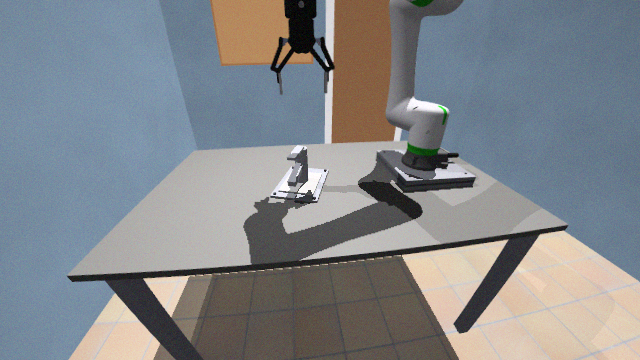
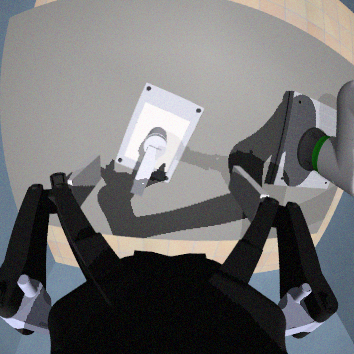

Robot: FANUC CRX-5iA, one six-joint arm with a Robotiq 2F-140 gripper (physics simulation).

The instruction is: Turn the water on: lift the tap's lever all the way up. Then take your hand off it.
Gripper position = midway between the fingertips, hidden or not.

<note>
In view: my gripper (image 1: 303,93), a lever (image 2: 154,146) and a flat plate (image 2: 151,94).
My gripper is seen too in image 2 (image 2: 165,171).
</note>
